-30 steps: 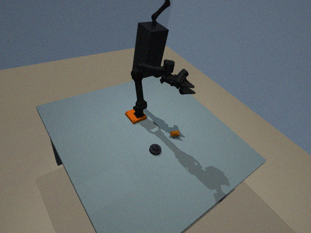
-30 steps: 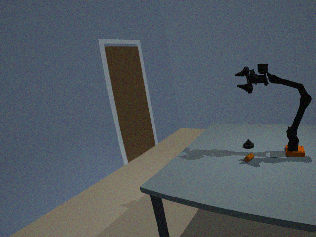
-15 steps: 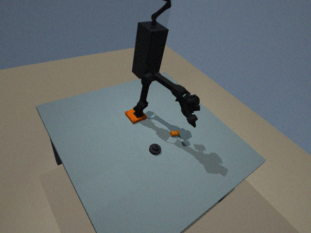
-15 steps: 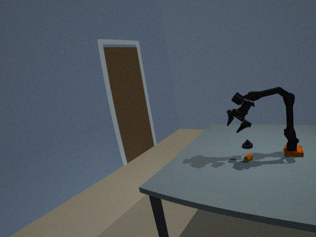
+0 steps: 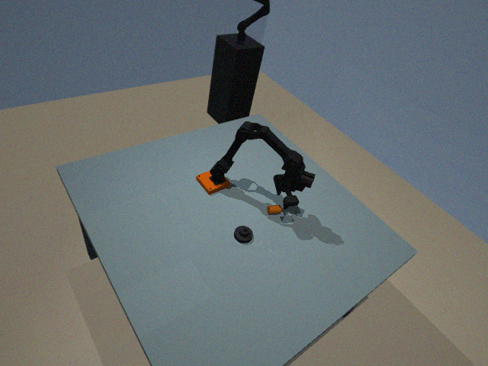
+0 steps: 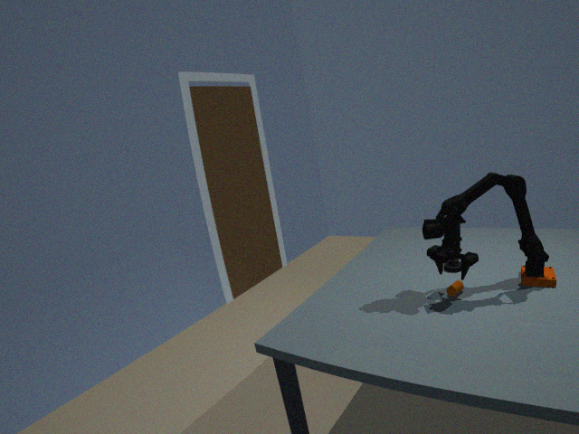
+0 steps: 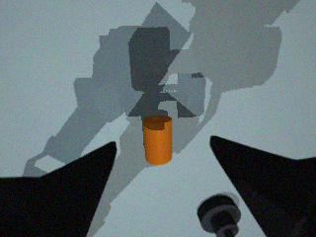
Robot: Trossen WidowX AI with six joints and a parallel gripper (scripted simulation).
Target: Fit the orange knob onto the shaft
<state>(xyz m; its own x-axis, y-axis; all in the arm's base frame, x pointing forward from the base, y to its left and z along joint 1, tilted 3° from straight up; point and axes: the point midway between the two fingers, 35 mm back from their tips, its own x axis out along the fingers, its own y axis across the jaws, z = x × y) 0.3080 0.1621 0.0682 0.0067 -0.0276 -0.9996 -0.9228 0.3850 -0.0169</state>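
Now: gripper tip 6 cm above the orange knob, 2 cm to the left of it and 1 cm past it. From my gripper tip the other things lie so: dark round pedestal 24 cm to the right, 5 cm below, 3 cm ahead.
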